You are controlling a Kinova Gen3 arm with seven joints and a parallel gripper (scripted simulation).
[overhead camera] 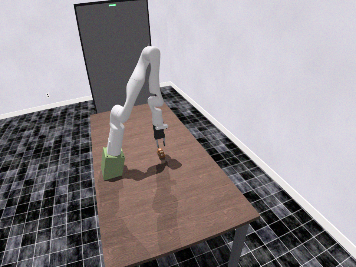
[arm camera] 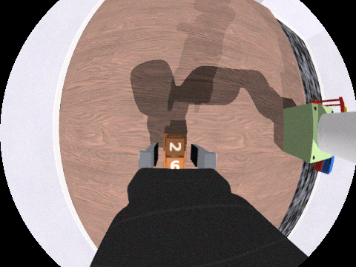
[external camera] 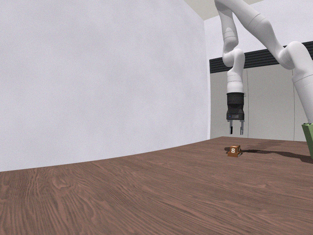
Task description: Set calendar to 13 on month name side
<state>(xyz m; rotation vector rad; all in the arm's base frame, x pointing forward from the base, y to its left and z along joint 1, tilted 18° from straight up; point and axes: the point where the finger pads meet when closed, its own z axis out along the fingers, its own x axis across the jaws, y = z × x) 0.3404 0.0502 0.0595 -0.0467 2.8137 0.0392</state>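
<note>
My hand is 80 mm above the brown number cube. The rest, counted from my hand: calendar tray (100 mm below, 20 mm to the left, 10 mm behind).
</note>
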